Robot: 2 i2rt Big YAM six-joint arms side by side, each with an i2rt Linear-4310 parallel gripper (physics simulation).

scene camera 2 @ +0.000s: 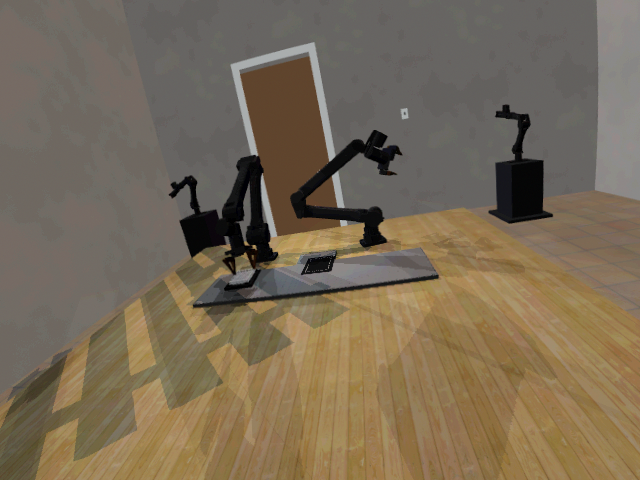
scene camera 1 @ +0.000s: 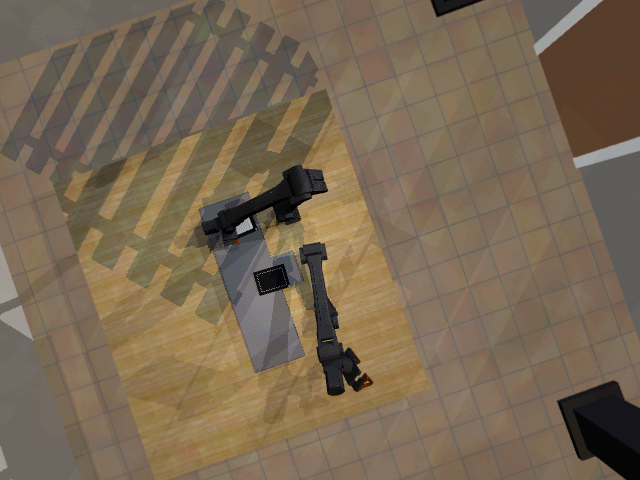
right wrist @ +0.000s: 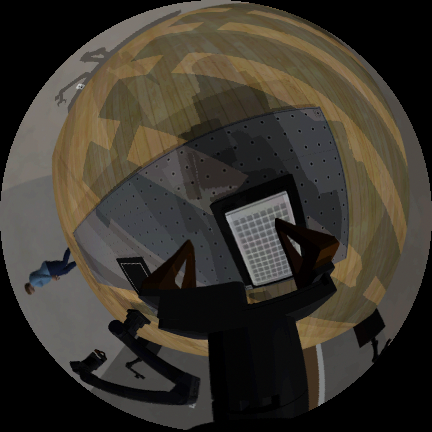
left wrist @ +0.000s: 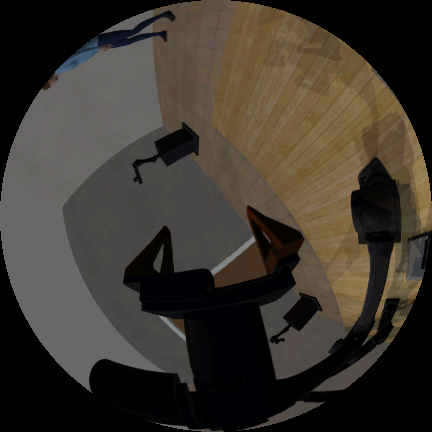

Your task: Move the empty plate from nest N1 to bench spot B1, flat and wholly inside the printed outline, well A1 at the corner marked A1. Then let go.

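Places are measured from the left arm's base along level axes (x left, y back, z up), in centimetres.
Pixels of known places: left gripper, fingertip midpoint: (scene camera 2: 399, 164) (scene camera 1: 365, 372) (right wrist: 99, 356) (left wrist: 205, 219); right gripper, fingertip midpoint: (scene camera 2: 244, 272) (scene camera 1: 229, 234) (right wrist: 232, 233); left arm's base at its link origin: (scene camera 2: 373, 242) (right wrist: 138, 315) (left wrist: 379, 185); right arm's base at its link origin: (scene camera 2: 265, 258) (scene camera 1: 290, 212).
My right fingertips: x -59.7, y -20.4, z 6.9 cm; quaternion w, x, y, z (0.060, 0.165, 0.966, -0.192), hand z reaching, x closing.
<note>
For each thing: its top centre in the pictures, then the offset to it from my right fingertips. "pt": a spot on its surface instead. Level surfaces: height alone.
- white gridded plate at its top centre: (right wrist: 270, 247) (scene camera 2: 242, 274) (scene camera 1: 238, 225) dx -2.5, dy +5.2, dz -3.0 cm
- black nest at its top centre: (right wrist: 269, 244) (scene camera 2: 242, 276) (scene camera 1: 238, 225) dx -2.5, dy +5.2, dz -3.8 cm
- black bench spot at a spot on its surface: (right wrist: 131, 272) pt dx +31.3, dy +0.3, dz -5.4 cm
- grey perforated board at its surface level: dz -5.6 cm
- wooden table at its surface level: dz -6.9 cm
- small grey piece at a spot on its surface: (scene camera 1: 295, 263) pt dx +30.2, dy +19.7, dz -5.6 cm
The white gridded plate (scene camera 1: 245, 226) (scene camera 2: 241, 278) (right wrist: 257, 245) lies in the black nest (right wrist: 255, 195) at one end of the grey board. The right gripper (scene camera 1: 233, 239) (scene camera 2: 243, 269) (right wrist: 233, 230) is open and empty, low above the nest. In the right wrist view one finger overlaps the plate's right side, and the other is left of the nest. The black bench spot (scene camera 1: 271, 279) (scene camera 2: 318, 264) (right wrist: 131, 272) has a dashed white outline and holds no plate; its corner mark is too small to read. The left gripper (scene camera 1: 365, 367) (scene camera 2: 398, 163) (left wrist: 207, 217) is open and empty, raised away from the board.
The grey perforated board (scene camera 1: 268, 330) (scene camera 2: 382, 271) (right wrist: 165, 210) lies on the wooden table (scene camera 1: 180, 372) (scene camera 2: 320, 392). A small grey piece (scene camera 1: 295, 263) adjoins it beside the black spot. The right arm reaches over the nest end. Black pedestals (scene camera 2: 519, 188) (left wrist: 176, 146) with small arms stand beyond the table.
</note>
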